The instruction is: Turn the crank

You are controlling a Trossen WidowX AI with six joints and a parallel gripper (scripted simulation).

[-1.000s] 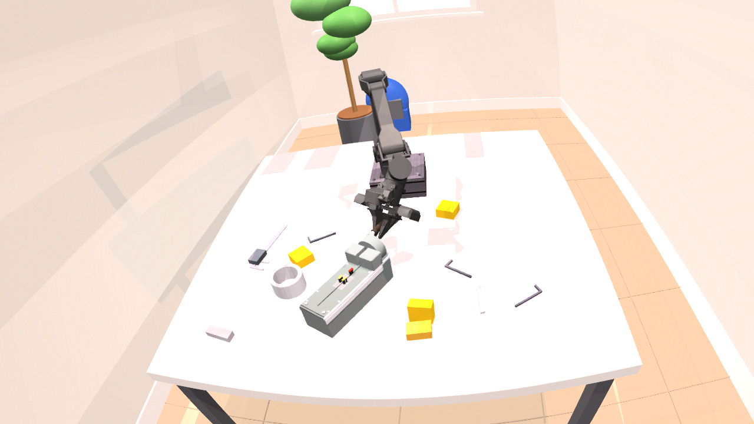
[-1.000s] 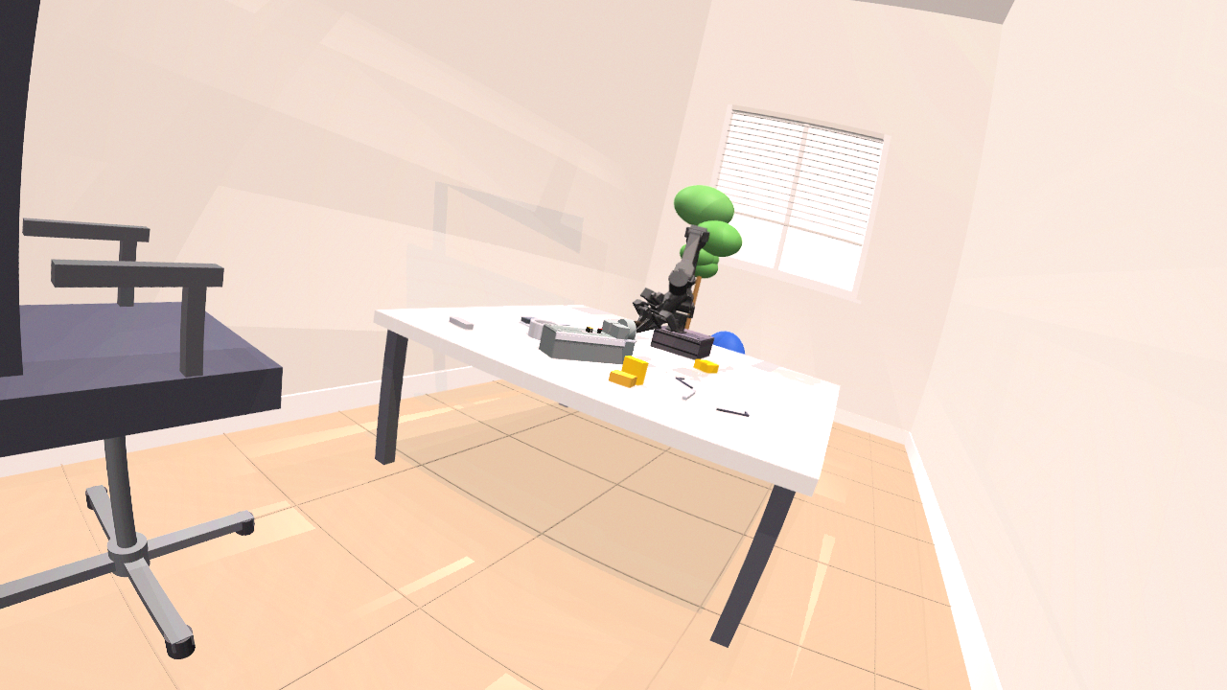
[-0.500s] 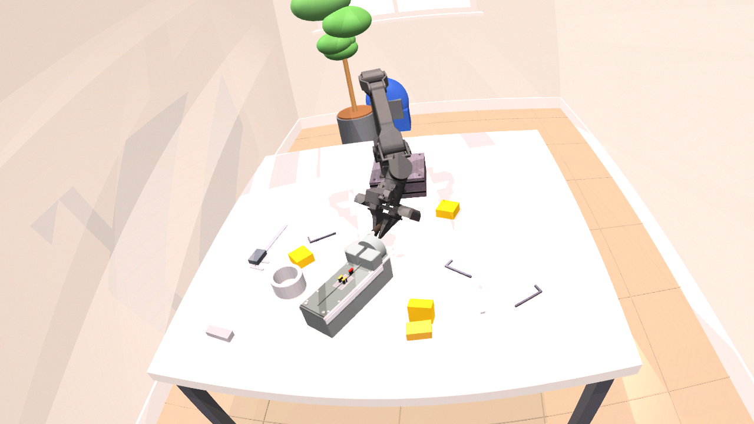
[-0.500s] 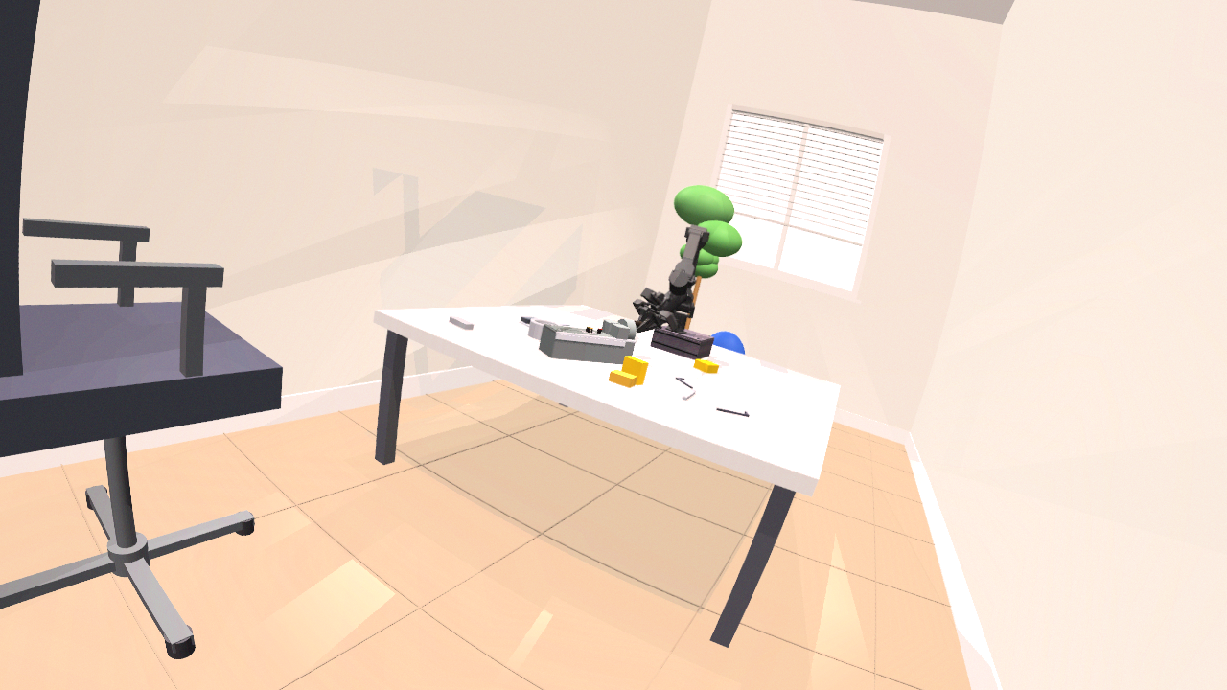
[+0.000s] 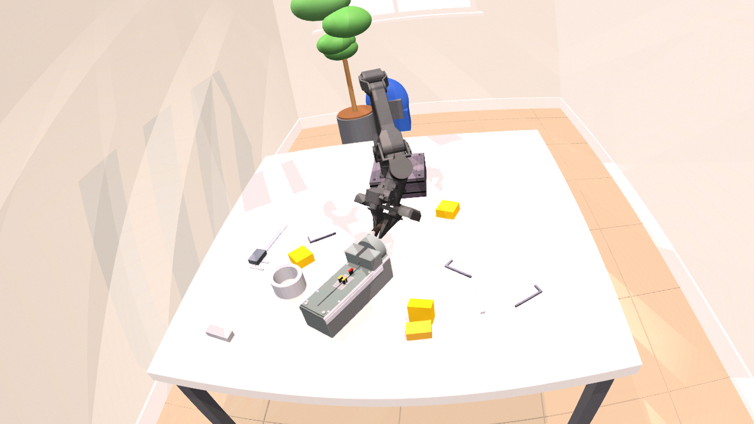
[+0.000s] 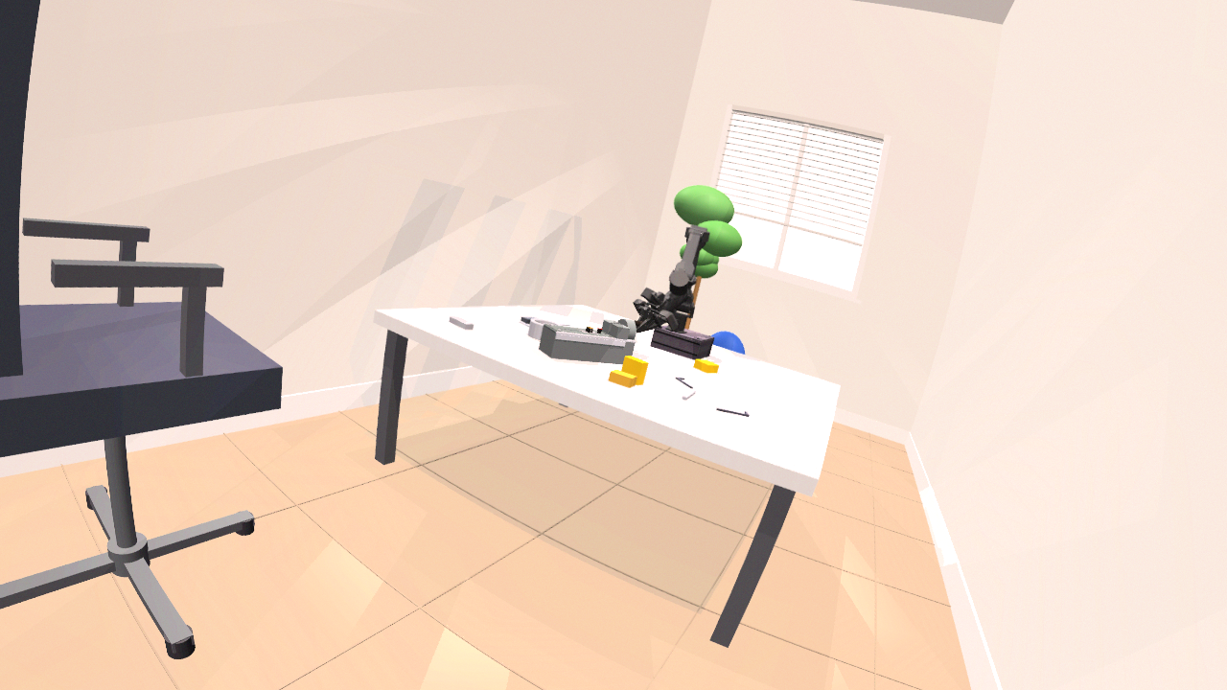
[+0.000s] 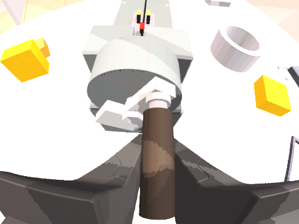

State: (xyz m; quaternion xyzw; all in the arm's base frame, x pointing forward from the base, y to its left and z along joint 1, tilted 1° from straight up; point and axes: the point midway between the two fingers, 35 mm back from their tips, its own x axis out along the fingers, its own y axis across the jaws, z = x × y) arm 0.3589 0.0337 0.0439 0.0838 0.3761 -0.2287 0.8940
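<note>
Right now my gripper tip is 10 mm past the brown crank handle, 10 mm to the right of it and 20 mm below it. Round my gripper tip: red pointer 130 mm ahead, 50 mm to the right, 10 mm below.
</note>
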